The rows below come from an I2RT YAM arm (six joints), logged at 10 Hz.
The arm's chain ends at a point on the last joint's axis. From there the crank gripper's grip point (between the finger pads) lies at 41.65 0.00 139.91 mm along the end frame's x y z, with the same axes.
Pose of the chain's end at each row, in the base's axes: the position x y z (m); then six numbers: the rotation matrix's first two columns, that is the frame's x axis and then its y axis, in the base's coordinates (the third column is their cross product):
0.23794, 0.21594, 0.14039, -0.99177, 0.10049, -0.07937, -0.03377, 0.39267, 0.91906
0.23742, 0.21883, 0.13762, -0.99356, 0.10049, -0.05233, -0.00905, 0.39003, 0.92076
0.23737, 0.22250, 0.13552, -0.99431, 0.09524, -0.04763, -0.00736, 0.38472, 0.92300
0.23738, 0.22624, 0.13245, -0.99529, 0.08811, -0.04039, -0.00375, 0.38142, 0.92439
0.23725, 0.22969, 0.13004, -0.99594, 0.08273, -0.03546, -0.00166, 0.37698, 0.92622
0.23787, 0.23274, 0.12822, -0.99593, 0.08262, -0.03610, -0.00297, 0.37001, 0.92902
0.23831, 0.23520, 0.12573, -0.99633, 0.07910, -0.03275, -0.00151, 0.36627, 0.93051
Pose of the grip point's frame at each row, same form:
0.21391, 0.34803, 0.08307, -0.99177, 0.10049, -0.07937, -0.03377, 0.39267, 0.91906
0.21184, 0.35108, 0.08135, -0.99356, 0.10049, -0.05233, -0.00905, 0.39003, 0.92076
0.21082, 0.35492, 0.08011, -0.99431, 0.09524, -0.04763, -0.00736, 0.38472, 0.92300
0.20948, 0.35865, 0.07770, -0.99529, 0.08811, -0.04039, -0.00375, 0.38142, 0.92439
0.20836, 0.36221, 0.07605, -0.99594, 0.08273, -0.03546, -0.00166, 0.37698, 0.92622
0.20900, 0.36565, 0.07519, -0.99593, 0.08262, -0.03610, -0.00297, 0.37001, 0.92902
0.20879, 0.36821, 0.07333, -0.99633, 0.07910, -0.03275, -0.00151, 0.36627, 0.93051

